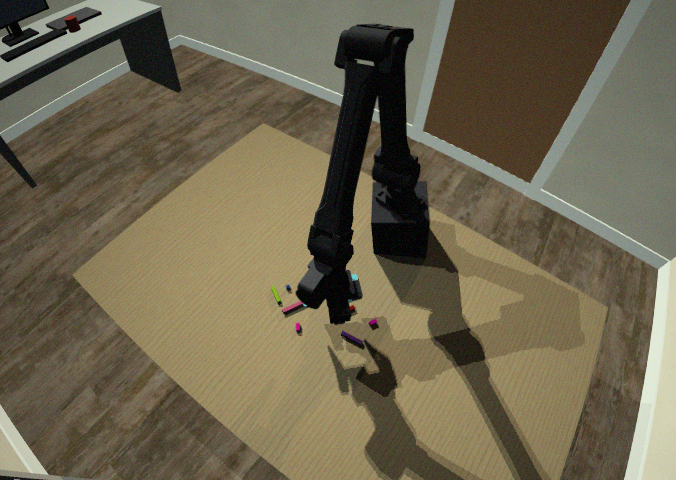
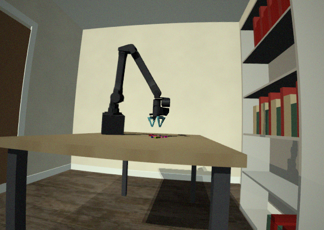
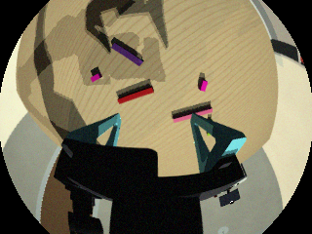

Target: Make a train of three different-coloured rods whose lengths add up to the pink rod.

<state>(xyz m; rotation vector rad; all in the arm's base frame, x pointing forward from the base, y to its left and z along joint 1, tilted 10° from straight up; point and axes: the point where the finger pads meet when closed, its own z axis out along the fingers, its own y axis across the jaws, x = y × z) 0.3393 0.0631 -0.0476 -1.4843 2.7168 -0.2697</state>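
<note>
The blue rod is 140 mm to the right of my hand, 70 mm below it and 30 mm ahead of it. The rest, counted from my hand: red rod (70 mm below, 30 mm behind, 20 mm to the left); pink rod (80 mm to the right, 70 mm below, 50 mm ahead); purple rod (90 mm to the left, 70 mm below).
</note>
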